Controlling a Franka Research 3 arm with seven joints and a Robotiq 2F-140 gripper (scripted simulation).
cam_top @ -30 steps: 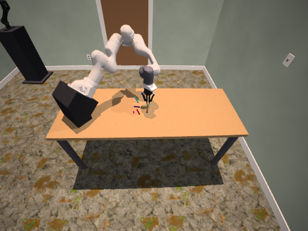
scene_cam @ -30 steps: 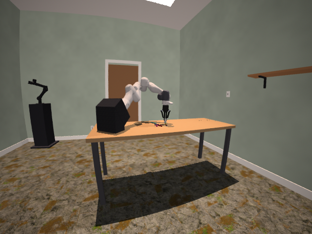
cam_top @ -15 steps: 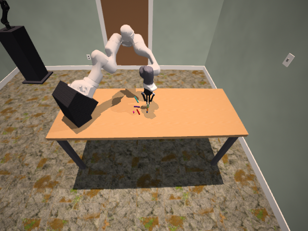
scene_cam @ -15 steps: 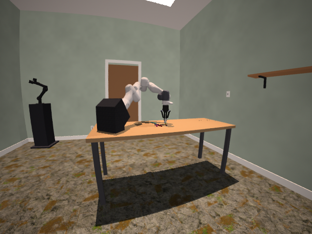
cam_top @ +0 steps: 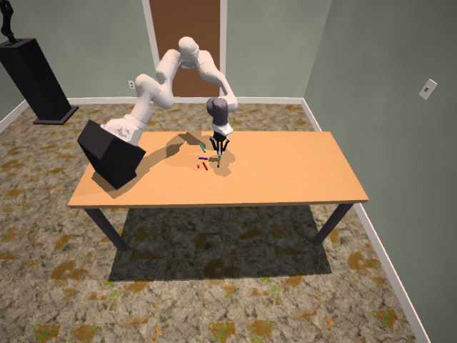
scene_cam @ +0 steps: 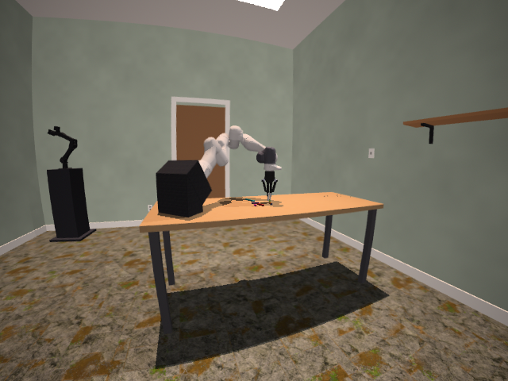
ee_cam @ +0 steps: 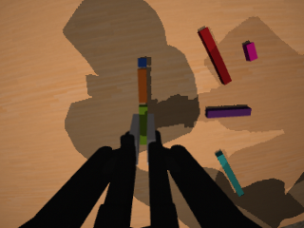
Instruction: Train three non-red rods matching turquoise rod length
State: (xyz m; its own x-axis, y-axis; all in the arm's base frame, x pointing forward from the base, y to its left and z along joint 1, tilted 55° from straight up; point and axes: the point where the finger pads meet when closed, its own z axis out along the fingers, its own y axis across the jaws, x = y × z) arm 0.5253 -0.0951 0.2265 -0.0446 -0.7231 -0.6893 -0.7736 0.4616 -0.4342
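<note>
Right now my hand is 3 cm above the lime rod. From my hand the other things lie so: blue rod (7 cm to the right, 4 cm below); purple rod (11 cm behind, 4 cm below); orange rod (5 cm to the right, 4 cm below).
</note>
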